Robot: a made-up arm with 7 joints. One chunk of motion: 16 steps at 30 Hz.
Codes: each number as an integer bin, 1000 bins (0 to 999) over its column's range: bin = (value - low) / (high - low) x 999, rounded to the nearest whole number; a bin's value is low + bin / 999 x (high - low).
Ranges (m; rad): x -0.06..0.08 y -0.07..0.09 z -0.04..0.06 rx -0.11..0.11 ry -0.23..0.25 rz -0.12..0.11
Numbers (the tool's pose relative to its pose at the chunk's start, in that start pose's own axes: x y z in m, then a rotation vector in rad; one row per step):
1: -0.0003 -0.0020 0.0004 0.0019 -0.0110 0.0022
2: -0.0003 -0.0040 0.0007 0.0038 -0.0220 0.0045
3: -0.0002 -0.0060 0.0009 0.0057 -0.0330 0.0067
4: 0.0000 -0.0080 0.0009 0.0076 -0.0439 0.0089
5: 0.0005 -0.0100 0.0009 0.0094 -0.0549 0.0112
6: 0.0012 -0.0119 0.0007 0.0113 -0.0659 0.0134
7: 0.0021 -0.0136 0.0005 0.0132 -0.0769 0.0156
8: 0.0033 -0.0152 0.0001 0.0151 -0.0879 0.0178
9: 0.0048 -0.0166 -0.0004 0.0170 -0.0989 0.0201
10: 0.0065 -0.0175 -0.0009 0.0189 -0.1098 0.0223
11: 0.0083 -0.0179 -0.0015 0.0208 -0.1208 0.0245
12: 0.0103 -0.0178 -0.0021 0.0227 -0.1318 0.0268
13: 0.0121 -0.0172 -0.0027 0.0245 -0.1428 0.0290
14: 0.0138 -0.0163 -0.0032 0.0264 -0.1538 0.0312
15: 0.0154 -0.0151 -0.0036 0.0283 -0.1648 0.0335
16: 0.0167 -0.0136 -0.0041 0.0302 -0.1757 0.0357
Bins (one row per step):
1: 426 425 404 508 456 531
2: 426 412 407 517 433 541
3: 427 400 409 525 410 550
4: 428 387 409 534 387 560
5: 432 375 409 542 364 570
6: 437 363 407 551 342 579
7: 443 352 405 559 319 589
8: 452 342 401 568 296 599
9: 462 333 396 577 273 609
10: 475 328 391 585 250 618
11: 487 325 385 594 227 628
12: 502 326 379 603 204 638
13: 514 330 373 611 181 647
14: 527 335 368 619 159 657
15: 538 343 364 628 136 667
16: 547 352 359 637 113 676

